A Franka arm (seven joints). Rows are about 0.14 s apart.
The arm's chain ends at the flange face. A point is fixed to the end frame.
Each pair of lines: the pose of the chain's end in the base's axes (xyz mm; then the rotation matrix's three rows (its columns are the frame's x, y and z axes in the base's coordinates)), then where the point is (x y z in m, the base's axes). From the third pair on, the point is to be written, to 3 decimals.
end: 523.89, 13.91, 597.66; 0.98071, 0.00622, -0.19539; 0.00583, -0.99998, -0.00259; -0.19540, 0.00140, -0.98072
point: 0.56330 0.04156 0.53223
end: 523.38, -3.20, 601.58; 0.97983, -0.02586, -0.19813; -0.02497, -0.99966, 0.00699; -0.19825, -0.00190, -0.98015
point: 0.56348 0.02340 0.53612
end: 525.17, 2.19, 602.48; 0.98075, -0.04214, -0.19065; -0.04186, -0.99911, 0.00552; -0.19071, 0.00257, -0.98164
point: 0.566 0.028 0.537
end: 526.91, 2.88, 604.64; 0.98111, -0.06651, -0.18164; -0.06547, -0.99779, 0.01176; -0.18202, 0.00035, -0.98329
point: 0.569 0.028 0.540
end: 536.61, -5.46, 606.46; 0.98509, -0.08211, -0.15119; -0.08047, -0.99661, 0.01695; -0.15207, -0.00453, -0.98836
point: 0.581 0.019 0.543
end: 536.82, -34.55, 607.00; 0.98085, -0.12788, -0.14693; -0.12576, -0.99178, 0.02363; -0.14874, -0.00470, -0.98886
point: 0.583 -0.012 0.544
